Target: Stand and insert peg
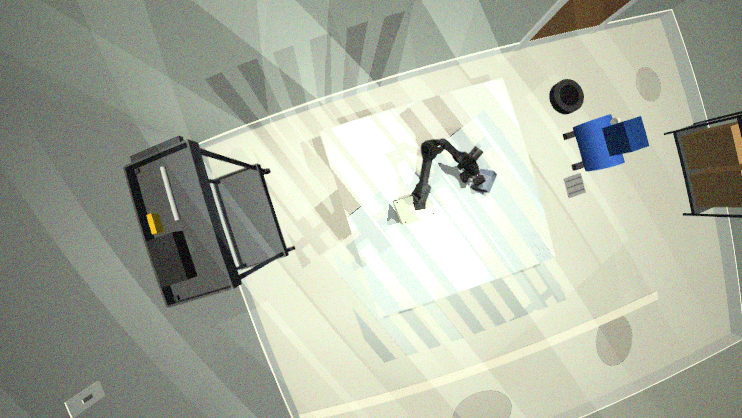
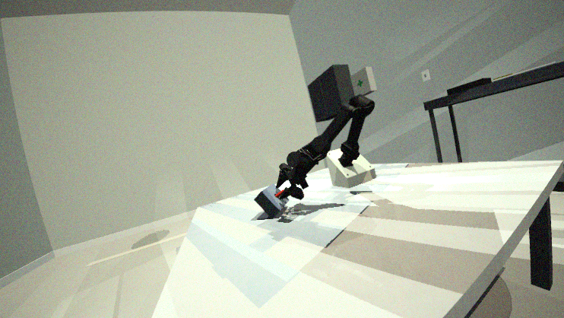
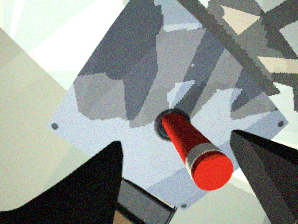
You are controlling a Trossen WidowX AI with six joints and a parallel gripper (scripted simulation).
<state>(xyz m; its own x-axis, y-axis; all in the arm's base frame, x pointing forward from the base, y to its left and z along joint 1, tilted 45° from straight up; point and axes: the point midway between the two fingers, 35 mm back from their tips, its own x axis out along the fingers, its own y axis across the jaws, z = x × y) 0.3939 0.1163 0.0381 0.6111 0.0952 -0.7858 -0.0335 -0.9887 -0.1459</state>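
Right now the red peg is 20 mm behind my gripper tip and 10 mm to the left of it. From my gripper tip the other things lie so: sloped panel 30 mm below, 30 mm ahead, 20 mm to the right.
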